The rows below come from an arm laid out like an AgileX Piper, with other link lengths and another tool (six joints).
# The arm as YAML. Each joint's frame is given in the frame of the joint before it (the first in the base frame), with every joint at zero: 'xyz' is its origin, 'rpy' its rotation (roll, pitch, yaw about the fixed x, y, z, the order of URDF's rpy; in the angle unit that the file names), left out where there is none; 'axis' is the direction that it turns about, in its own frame. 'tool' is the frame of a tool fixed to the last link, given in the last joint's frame.
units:
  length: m
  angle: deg
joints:
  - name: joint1
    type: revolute
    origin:
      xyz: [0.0, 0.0, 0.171]
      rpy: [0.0, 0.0, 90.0]
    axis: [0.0, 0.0, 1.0]
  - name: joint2
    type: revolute
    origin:
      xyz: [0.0, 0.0, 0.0]
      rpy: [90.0, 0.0, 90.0]
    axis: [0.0, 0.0, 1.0]
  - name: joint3
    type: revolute
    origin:
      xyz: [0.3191, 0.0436, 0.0]
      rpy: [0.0, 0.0, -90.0]
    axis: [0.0, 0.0, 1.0]
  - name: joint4
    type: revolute
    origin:
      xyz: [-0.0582, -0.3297, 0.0]
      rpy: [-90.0, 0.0, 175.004]
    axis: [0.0, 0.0, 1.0]
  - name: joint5
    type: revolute
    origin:
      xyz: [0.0, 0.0, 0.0]
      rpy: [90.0, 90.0, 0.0]
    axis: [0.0, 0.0, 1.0]
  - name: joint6
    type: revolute
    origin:
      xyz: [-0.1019, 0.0, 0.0]
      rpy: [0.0, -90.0, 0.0]
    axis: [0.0, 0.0, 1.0]
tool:
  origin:
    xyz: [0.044, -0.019, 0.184]
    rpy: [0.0, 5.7, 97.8]
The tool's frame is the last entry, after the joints.
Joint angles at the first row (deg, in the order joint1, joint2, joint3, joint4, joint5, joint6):
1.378, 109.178, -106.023, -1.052, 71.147, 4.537
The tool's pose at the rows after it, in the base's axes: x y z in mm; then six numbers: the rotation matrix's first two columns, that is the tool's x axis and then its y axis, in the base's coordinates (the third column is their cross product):
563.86 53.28 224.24 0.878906 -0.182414 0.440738 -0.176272 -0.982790 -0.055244
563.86 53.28 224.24 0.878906 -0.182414 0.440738 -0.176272 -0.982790 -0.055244
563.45 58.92 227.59 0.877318 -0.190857 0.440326 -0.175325 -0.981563 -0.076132
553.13 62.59 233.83 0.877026 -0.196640 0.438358 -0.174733 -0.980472 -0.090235
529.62 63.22 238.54 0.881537 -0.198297 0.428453 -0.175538 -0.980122 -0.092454
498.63 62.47 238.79 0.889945 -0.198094 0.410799 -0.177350 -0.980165 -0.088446
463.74 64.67 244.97 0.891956 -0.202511 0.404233 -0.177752 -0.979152 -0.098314
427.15 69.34 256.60 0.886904 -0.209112 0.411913 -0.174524 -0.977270 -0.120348
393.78 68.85 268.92 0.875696 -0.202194 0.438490 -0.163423 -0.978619 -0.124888
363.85 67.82 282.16 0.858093 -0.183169 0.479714 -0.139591 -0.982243 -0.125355
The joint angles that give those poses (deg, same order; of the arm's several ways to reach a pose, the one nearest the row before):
1.378, 109.178, -106.024, -1.173, 71.147, 4.496
1.378, 109.178, -106.024, -1.173, 71.147, 4.496
1.378, 108.926, -106.022, 0.000, 71.146, 4.495
1.379, 106.855, -104.024, 0.813, 71.147, 4.496
1.379, 102.787, -99.369, 1.063, 71.147, 4.496
1.378, 97.877, -93.310, 1.064, 71.147, 4.495
1.378, 91.732, -86.898, 1.698, 71.146, 4.495
1.378, 84.643, -80.716, 2.864, 71.267, 4.403
1.378, 77.568, -75.467, 2.951, 71.395, 3.949
1.379, 70.606, -71.080, 2.951, 71.396, 2.803

